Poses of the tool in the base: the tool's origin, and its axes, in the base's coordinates. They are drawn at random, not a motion.
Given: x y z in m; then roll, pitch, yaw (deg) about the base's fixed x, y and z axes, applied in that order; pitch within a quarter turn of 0, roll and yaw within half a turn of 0.
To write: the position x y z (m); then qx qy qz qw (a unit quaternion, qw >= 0). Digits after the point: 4 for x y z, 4 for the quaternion.
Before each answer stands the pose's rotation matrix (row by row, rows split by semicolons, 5 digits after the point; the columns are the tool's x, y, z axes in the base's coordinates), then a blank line. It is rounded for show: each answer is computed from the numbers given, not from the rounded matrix.
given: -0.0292 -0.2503 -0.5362 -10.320 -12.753 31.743
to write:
0.82944 -0.48397 -0.27894; 0.51313 0.85746 0.03809; 0.22075 -0.17473 0.95955

-0.0292 -0.2503 -0.5362 -0.0557 -0.1308 0.2611 0.9548
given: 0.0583 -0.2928 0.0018 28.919 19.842 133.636
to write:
-0.64911 -0.74676 0.14496; 0.68077 -0.48523 0.54873; -0.33943 0.45486 0.82334

0.0583 -0.2928 0.0018 -0.0565 0.2918 0.8599 0.4150
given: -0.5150 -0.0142 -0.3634 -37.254 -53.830 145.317
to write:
-0.48532 -0.85478 0.18392; 0.33584 -0.37645 -0.86342; 0.80727 -0.35727 0.46976

-0.5150 -0.0142 -0.3634 0.3246 -0.3997 0.7635 0.3899
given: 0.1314 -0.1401 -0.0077 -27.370 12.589 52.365
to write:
0.59595 -0.76445 -0.24588; 0.77288 0.46292 0.43401; -0.21796 -0.44868 0.86671

0.1314 -0.1401 -0.0077 -0.2580 -0.0082 0.4494 0.8552
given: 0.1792 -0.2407 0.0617 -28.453 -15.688 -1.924
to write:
0.96221 0.15827 -0.22161; -0.03232 0.87439 0.48415; 0.27040 -0.45869 0.84646

0.1792 -0.2407 0.0617 -0.2456 -0.1282 -0.0497 0.9596
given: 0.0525 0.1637 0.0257 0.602 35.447 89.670
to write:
0.00469 -0.99989 0.01385; 0.81464 0.01185 0.57985; -0.57995 0.00856 0.81461

0.0525 0.1637 0.0257 -0.2111 0.2194 0.6705 0.6766
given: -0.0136 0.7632 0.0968 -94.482 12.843 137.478
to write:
-0.71858 0.21614 -0.66100; 0.65896 -0.09218 -0.74650; -0.22228 -0.97200 -0.07619

-0.0136 0.7632 0.0968 -0.3353 -0.6524 0.6585 0.1681
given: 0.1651 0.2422 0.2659 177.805 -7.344 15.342
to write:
0.95645 0.25966 0.13331; 0.26241 -0.96495 -0.00314; 0.12783 0.03799 -0.99107

0.1651 0.2422 0.2659 0.9890 0.1320 0.0660 0.0104
